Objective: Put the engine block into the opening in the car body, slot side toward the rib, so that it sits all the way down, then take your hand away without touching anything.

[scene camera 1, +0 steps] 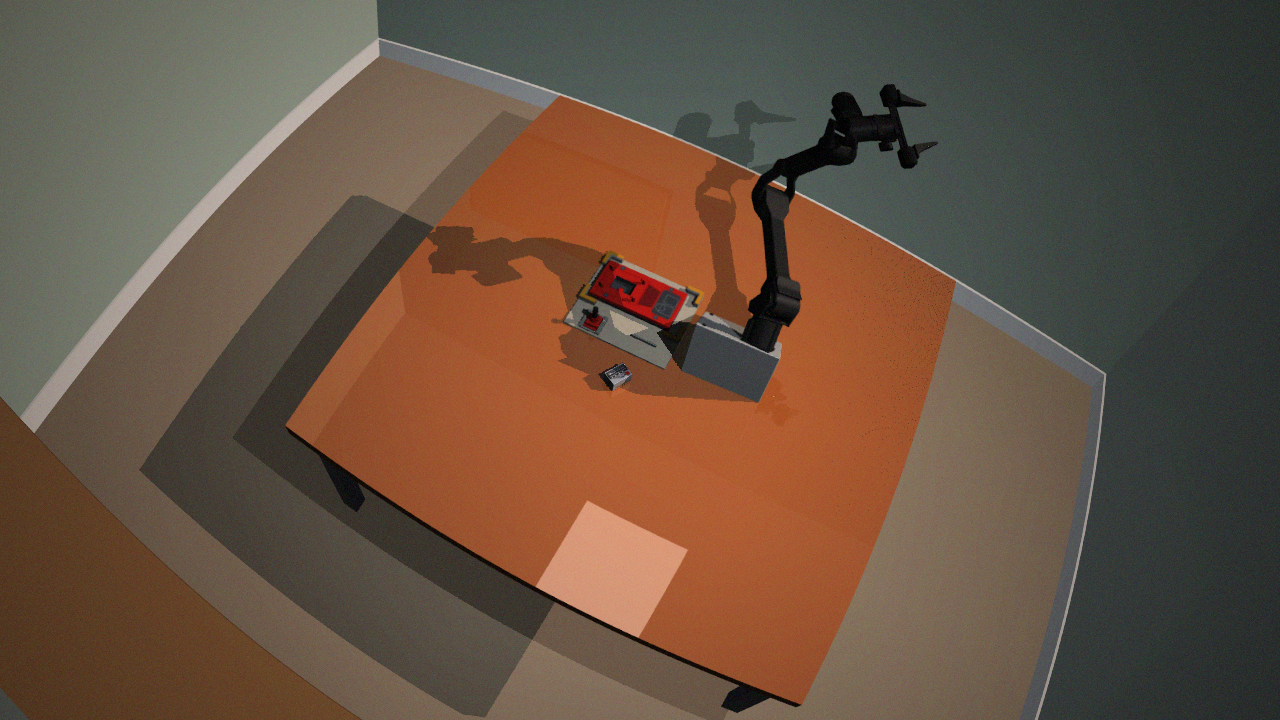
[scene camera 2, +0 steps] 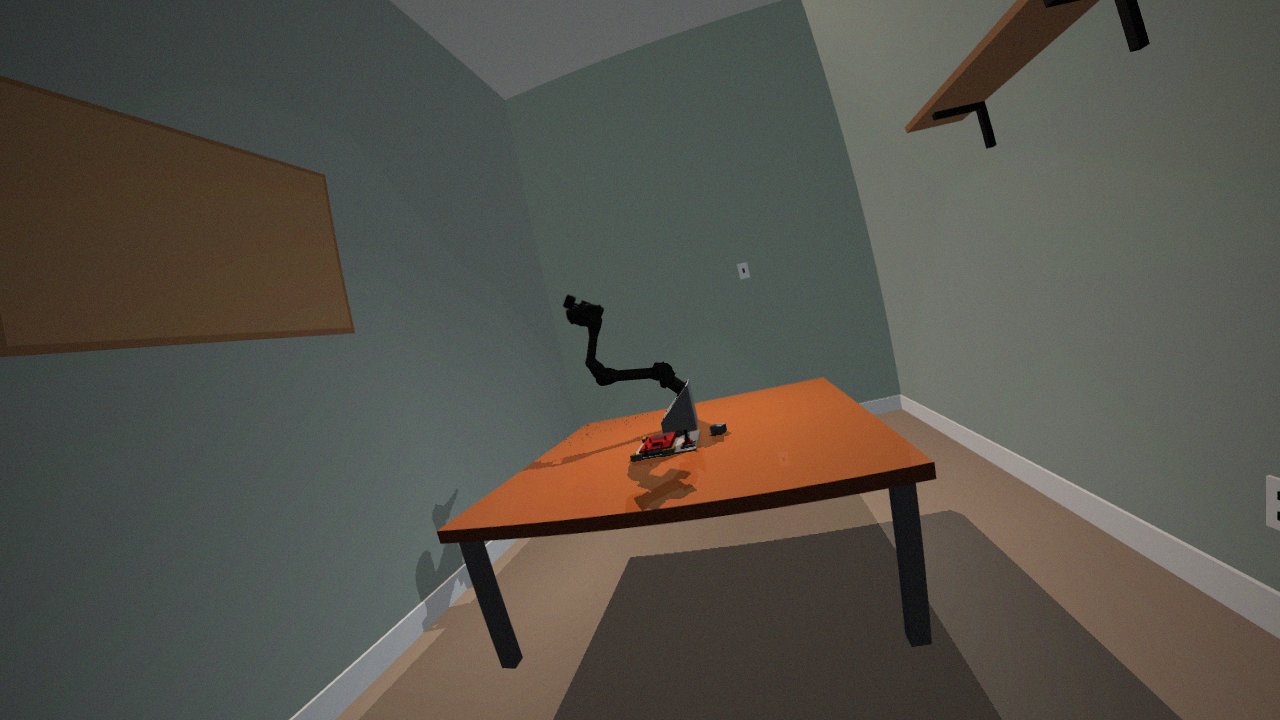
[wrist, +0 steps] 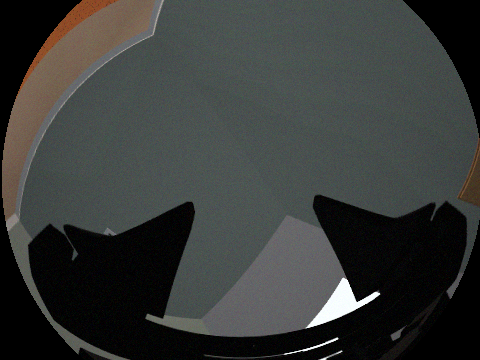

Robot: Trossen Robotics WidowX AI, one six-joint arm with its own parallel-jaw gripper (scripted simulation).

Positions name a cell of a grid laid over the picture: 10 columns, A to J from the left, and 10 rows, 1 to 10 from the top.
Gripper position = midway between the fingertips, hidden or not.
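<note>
Red car body (scene camera 1: F5); out of frame in the wrist view. Grey base plate (scene camera 1: F5). Gripper (scene camera 1: H2), (wrist: F6): open, holding nothing.
</note>
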